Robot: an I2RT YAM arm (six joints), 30 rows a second.
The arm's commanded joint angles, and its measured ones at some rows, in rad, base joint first. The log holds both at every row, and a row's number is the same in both.
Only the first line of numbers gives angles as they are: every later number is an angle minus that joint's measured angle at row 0.
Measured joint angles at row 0: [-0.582, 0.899, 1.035, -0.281, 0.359, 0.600]
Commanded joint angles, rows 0 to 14: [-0.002, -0.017, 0.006, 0.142, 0.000, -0.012]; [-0.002, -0.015, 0.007, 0.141, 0.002, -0.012]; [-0.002, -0.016, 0.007, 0.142, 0.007, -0.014]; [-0.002, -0.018, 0.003, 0.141, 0.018, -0.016]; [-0.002, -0.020, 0.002, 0.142, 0.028, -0.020]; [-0.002, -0.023, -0.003, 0.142, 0.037, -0.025]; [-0.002, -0.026, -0.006, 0.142, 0.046, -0.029]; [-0.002, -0.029, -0.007, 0.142, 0.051, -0.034]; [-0.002, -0.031, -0.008, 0.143, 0.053, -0.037]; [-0.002, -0.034, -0.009, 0.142, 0.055, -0.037]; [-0.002, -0.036, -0.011, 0.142, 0.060, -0.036]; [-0.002, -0.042, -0.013, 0.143, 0.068, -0.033]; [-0.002, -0.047, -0.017, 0.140, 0.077, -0.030]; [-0.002, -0.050, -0.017, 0.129, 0.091, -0.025]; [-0.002, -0.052, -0.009, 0.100, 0.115, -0.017]
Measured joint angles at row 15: [0.005, -0.011, -0.025, -0.011, 0.019, -0.046]
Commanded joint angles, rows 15 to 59: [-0.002, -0.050, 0.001, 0.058, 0.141, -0.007]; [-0.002, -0.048, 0.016, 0.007, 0.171, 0.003]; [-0.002, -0.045, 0.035, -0.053, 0.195, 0.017]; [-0.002, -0.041, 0.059, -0.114, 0.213, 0.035]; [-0.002, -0.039, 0.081, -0.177, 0.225, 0.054]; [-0.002, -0.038, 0.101, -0.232, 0.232, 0.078]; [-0.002, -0.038, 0.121, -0.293, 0.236, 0.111]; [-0.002, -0.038, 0.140, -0.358, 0.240, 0.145]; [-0.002, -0.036, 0.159, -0.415, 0.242, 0.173]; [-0.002, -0.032, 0.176, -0.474, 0.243, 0.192]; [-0.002, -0.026, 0.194, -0.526, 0.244, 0.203]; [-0.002, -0.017, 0.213, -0.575, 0.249, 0.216]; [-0.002, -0.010, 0.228, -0.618, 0.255, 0.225]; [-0.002, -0.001, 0.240, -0.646, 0.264, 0.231]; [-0.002, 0.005, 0.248, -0.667, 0.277, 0.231]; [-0.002, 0.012, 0.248, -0.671, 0.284, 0.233]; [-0.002, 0.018, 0.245, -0.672, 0.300, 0.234]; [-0.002, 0.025, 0.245, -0.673, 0.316, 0.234]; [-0.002, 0.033, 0.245, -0.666, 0.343, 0.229]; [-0.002, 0.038, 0.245, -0.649, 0.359, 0.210]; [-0.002, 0.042, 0.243, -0.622, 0.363, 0.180]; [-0.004, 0.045, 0.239, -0.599, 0.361, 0.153]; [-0.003, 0.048, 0.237, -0.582, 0.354, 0.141]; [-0.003, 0.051, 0.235, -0.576, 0.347, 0.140]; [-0.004, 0.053, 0.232, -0.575, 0.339, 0.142]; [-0.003, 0.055, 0.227, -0.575, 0.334, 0.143]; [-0.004, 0.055, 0.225, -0.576, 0.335, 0.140]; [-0.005, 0.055, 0.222, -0.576, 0.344, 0.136]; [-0.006, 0.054, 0.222, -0.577, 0.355, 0.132]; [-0.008, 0.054, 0.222, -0.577, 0.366, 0.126]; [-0.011, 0.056, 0.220, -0.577, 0.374, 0.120]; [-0.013, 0.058, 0.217, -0.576, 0.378, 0.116]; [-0.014, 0.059, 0.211, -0.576, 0.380, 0.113]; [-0.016, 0.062, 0.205, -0.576, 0.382, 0.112]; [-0.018, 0.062, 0.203, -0.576, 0.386, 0.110]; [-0.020, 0.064, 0.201, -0.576, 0.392, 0.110]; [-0.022, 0.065, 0.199, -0.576, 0.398, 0.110]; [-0.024, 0.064, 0.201, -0.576, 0.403, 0.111]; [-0.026, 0.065, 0.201, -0.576, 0.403, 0.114]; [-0.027, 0.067, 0.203, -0.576, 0.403, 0.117]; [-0.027, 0.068, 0.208, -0.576, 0.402, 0.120]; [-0.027, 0.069, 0.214, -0.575, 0.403, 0.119]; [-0.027, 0.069, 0.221, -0.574, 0.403, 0.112]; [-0.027, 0.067, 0.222, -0.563, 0.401, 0.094]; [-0.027, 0.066, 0.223, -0.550, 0.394, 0.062]
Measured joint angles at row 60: [-0.021, 0.068, 0.207, -0.615, 0.390, 0.122]
